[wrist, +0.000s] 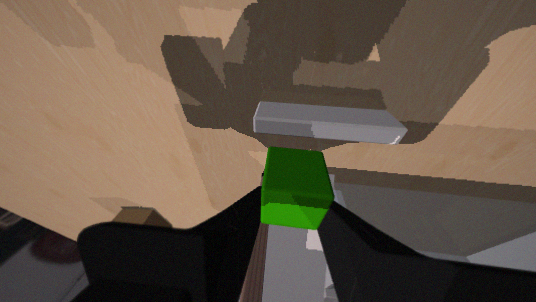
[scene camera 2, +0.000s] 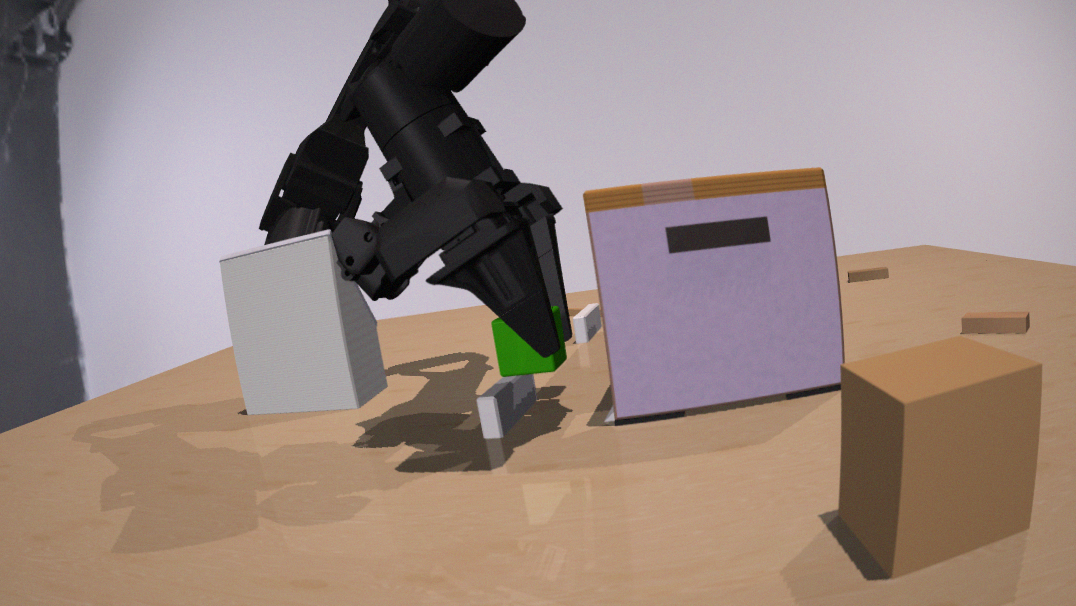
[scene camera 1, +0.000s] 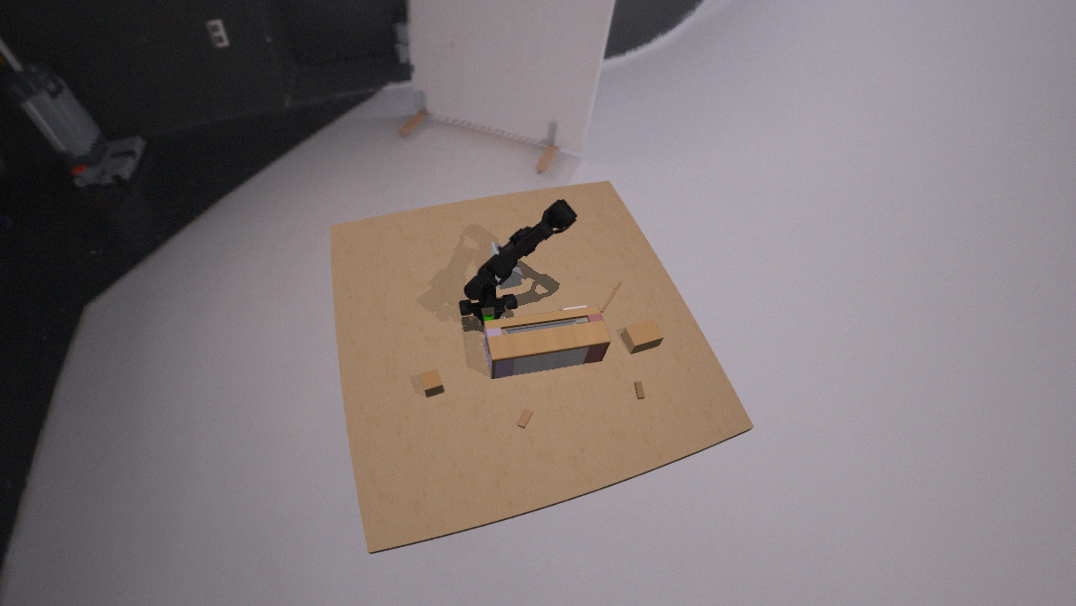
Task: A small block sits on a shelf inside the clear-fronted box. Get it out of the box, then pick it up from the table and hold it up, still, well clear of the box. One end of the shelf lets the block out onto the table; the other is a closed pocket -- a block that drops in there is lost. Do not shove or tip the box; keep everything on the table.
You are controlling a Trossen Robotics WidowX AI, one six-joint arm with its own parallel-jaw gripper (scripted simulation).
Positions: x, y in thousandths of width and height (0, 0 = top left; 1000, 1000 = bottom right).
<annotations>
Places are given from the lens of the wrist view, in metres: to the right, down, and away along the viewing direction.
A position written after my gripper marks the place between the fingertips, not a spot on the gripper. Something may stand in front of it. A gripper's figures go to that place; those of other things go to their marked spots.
my gripper (wrist: 538, 644): 0.01, 0.03, 0.10
green block (wrist: 553, 634): 0.01, 0.02, 0.07
box (wrist: 908, 767): 0.17, 0.06, 0.12
The marked spots on the green block and the box are 0.17 m apart.
</annotations>
